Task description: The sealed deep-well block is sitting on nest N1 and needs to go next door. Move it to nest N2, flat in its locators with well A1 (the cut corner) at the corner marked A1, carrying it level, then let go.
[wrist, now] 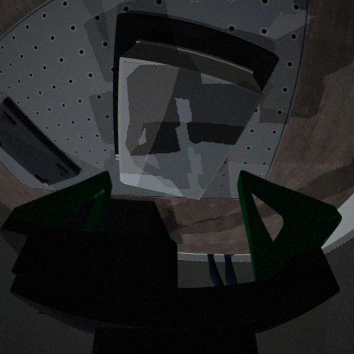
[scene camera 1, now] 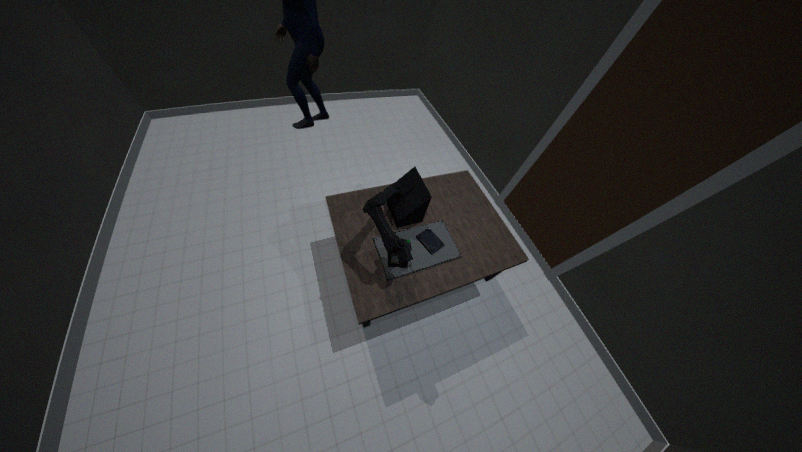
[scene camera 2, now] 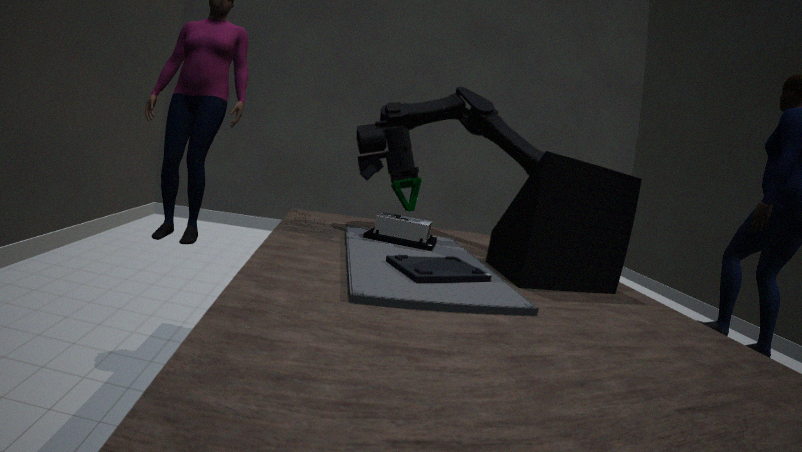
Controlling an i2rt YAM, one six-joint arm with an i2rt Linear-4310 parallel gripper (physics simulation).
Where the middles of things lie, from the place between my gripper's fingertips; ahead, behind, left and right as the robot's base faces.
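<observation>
There is the deep-well block (scene camera 2: 388, 224), which I see 1 cm ahead of my hand and 4 cm below it.
</observation>
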